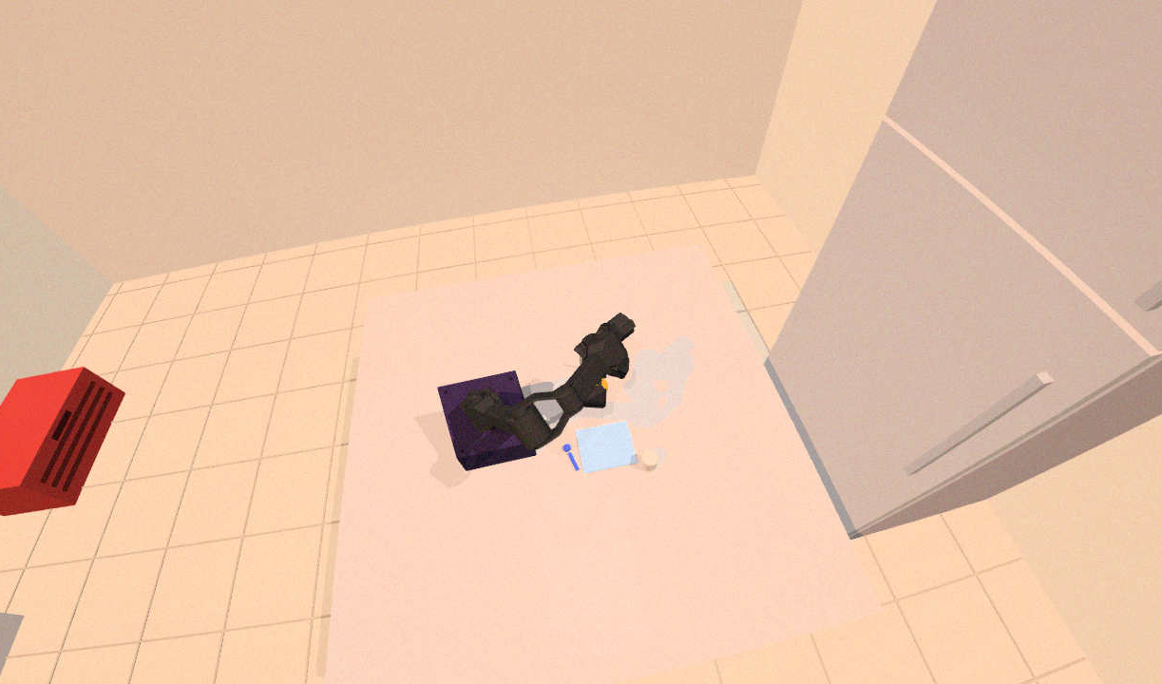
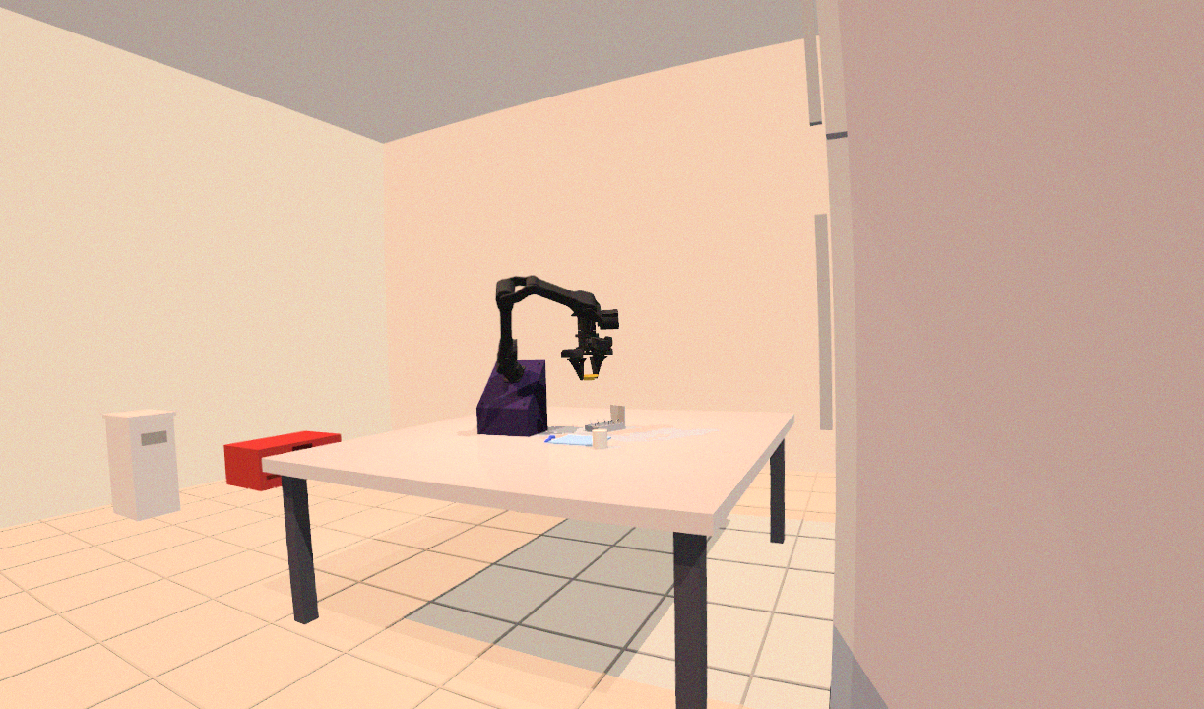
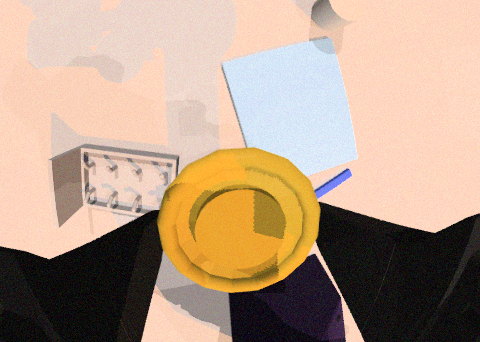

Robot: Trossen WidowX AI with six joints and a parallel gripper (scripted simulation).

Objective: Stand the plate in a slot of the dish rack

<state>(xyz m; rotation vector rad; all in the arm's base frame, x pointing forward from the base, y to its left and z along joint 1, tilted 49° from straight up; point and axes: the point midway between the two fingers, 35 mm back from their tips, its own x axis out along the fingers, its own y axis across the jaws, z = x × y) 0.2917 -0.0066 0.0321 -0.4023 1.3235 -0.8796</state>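
Now: gripper tip 160 mm above the dish rack and 120 mm to the right of it. Round my gripper tip: blue spoon (180 mm below, 100 mm behind, 90 mm to the right); then light blue mat (180 mm below, 90 mm to the right); then yellow plate (10 mm above).
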